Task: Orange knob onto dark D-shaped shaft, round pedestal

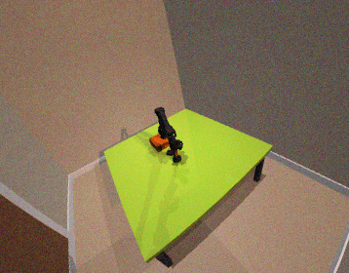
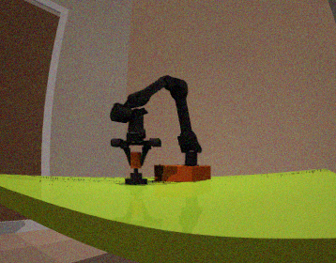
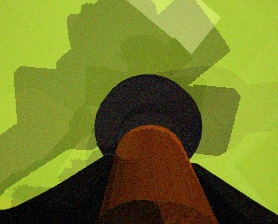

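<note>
My gripper tip is 20 mm below the orange knob. Round my gripper tip: pedestal: 40 mm below.
</note>
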